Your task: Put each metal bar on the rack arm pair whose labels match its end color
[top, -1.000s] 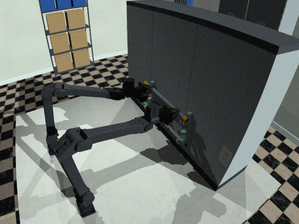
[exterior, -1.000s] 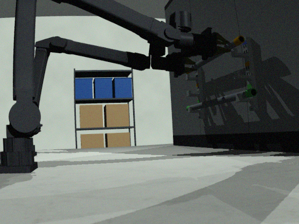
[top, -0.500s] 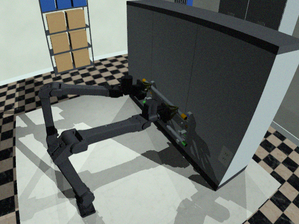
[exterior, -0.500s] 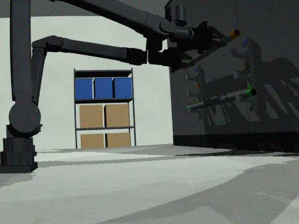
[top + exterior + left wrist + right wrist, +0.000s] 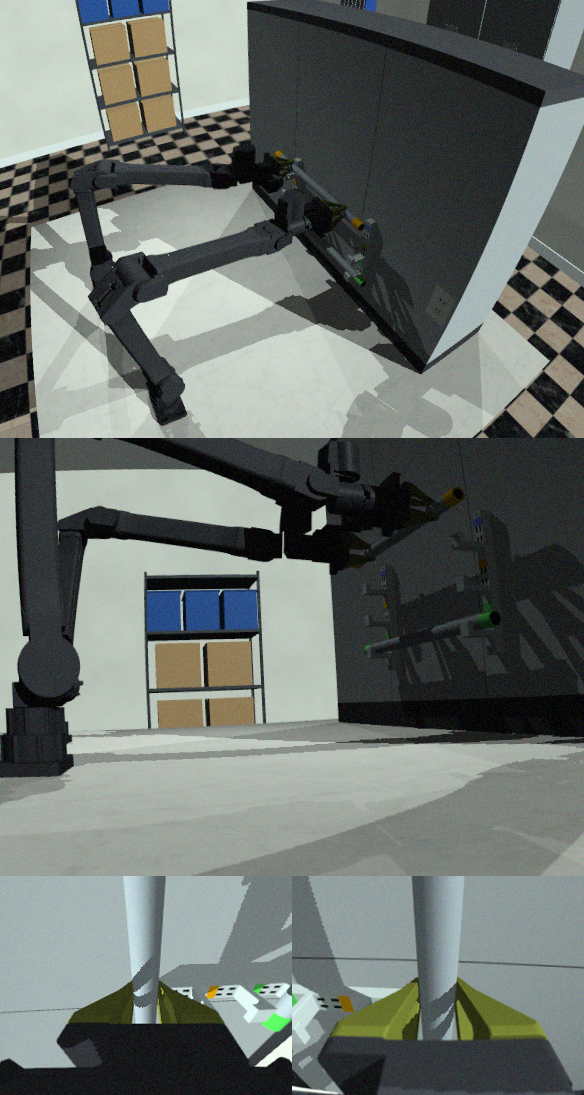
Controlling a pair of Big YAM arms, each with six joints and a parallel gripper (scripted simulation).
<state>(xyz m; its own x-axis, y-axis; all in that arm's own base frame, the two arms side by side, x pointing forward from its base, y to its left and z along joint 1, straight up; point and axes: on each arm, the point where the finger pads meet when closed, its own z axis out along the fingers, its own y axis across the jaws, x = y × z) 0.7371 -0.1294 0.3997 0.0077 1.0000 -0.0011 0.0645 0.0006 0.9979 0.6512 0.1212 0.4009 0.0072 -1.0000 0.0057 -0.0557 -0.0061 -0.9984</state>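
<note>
The orange-ended bar is 15 cm to the right of my left hand and 2 cm behind it. From my left hand the other things lie so: green-ended bar: 21 cm below, 16 cm to the right, 1 cm behind; grey cabinet wall: 20 cm ahead, 14 cm to the right, 5 cm above; wall outlet: 67 cm to the right, 10 cm below, 3 cm behind.
</note>
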